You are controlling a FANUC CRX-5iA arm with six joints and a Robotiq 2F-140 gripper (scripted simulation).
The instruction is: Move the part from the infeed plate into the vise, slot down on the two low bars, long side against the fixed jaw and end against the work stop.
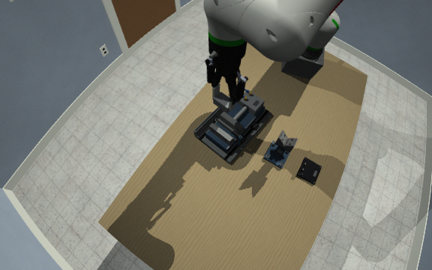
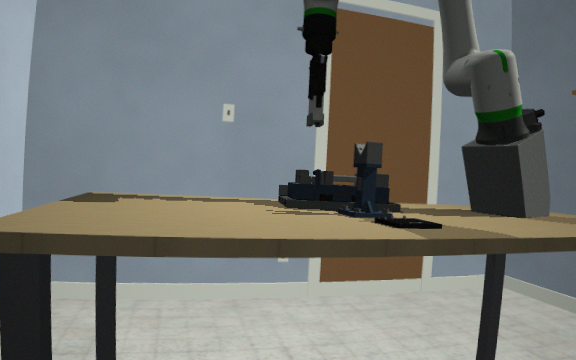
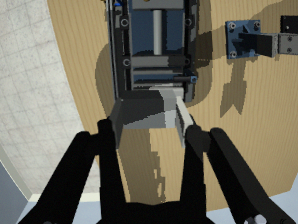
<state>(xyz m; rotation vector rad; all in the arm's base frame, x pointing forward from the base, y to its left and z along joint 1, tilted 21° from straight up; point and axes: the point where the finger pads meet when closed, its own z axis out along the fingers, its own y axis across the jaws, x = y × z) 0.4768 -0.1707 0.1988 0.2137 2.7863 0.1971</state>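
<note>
The moving jaw lies 18 cm below my hand, 3 cm behind it and 2 cm to the left of it. The rest, counted from my hand: air cylinder rod (18 cm below, 8 cm behind, 3 cm to the left); part (3 cm below); work stop rod (17 cm below, 7 cm to the left, 1 cm ahead).
</note>
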